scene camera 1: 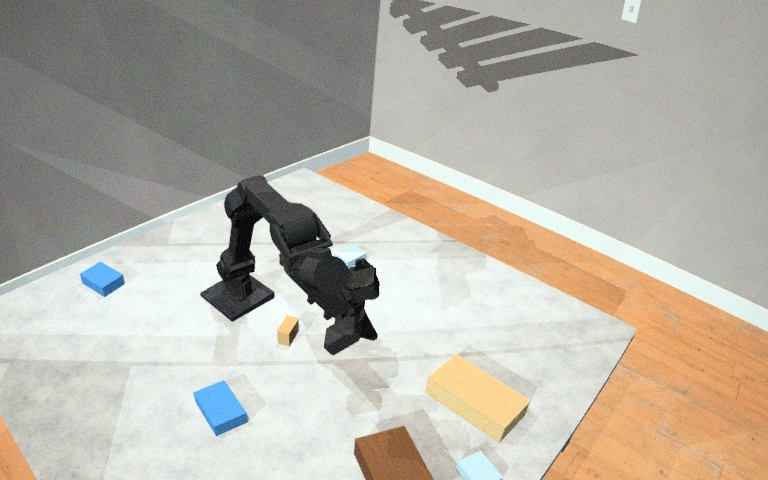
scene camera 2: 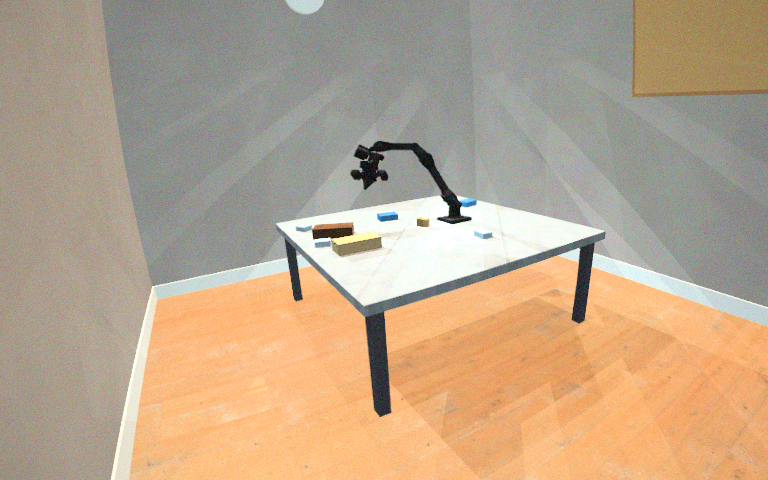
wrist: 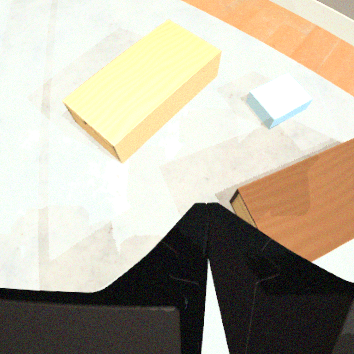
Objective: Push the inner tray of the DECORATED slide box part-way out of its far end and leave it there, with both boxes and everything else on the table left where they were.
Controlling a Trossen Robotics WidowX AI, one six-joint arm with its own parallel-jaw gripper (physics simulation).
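Where they show: gripper, fingertip midpoint: [scene camera 1: 375,338] [scene camera 2: 364,189] [wrist: 205,214]; arm's base, link origin: [scene camera 1: 239,290] [scene camera 2: 454,217].
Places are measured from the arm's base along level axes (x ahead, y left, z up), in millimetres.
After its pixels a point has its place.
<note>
A brown wood-grain slide box [scene camera 1: 393,452] @[x 585, y -216, z 35 mm] [scene camera 2: 333,230] @[x 643, y -202, z 25 mm] [wrist: 305,200] @[x 594, y -220, z 35 mm] lies flat; its pale inner tray [wrist: 242,209] @[x 556, y -165, z 17 mm] shows at the near end, inside the sleeve. A pale yellow wood-grain slide box [scene camera 1: 477,393] @[x 653, y 11, z 34 mm] [scene camera 2: 357,243] @[x 675, y 71, z 25 mm] [wrist: 145,85] @[x 635, y 11, z 35 mm] lies beside it, with a small dark notch at its near end in the wrist view. I cannot tell from any marking which box is the decorated one. The far ends are hidden or cut off. My gripper [scene camera 1: 373,336] @[x 482, y -138, z 211 mm] [scene camera 2: 366,186] @[x 482, y -138, z 211 mm] [wrist: 205,214] @[x 482, y -138, z 211 mm] is shut and empty, high above the table and apart from both boxes.
A light blue block [scene camera 1: 479,466] @[x 731, y -138, z 9 mm] [scene camera 2: 322,242] @[x 748, y -121, z 5 mm] [wrist: 282,100] @[x 726, y -149, z 9 mm] lies between the boxes. Other light blue blocks [scene camera 2: 303,228] @[x 700, y -443, z 3 mm] [scene camera 2: 482,234] @[x 166, y 333, z 4 mm], blue blocks [scene camera 1: 219,407] @[x 243, y -318, z 15 mm] [scene camera 1: 101,278] @[x -315, y -216, z 15 mm] and a small tan block [scene camera 1: 287,330] @[x 211, y -58, z 24 mm] [scene camera 2: 423,221] @[x 209, y -26, z 13 mm] lie on the table [scene camera 2: 453,266] @[x 510, y 479, z -16 mm].
</note>
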